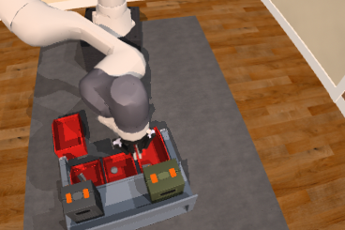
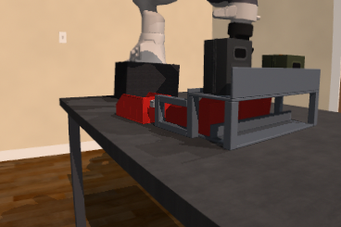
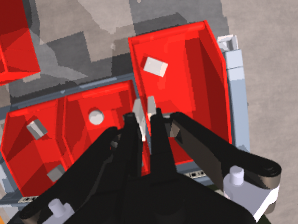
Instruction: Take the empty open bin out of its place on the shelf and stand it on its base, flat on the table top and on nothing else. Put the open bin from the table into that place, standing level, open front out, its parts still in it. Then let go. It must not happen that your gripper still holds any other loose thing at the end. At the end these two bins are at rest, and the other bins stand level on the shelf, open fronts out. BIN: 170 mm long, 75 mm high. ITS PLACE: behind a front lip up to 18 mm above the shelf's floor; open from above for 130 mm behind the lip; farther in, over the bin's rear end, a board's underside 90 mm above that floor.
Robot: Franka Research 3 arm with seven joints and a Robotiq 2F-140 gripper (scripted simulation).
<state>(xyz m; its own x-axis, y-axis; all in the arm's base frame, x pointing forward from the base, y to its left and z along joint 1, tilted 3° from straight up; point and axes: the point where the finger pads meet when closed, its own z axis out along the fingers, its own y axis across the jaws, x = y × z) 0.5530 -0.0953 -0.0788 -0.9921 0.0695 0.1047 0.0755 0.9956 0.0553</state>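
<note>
The shelf lip lies 80 mm below my hand, 60 mm to the right of it and 60 mm behind it. Also, from my hand: grey box 200 mm to the right, 120 mm ahead, 70 mm above; then olive box 150 mm ahead, 60 mm above, 30 mm to the left.
</note>
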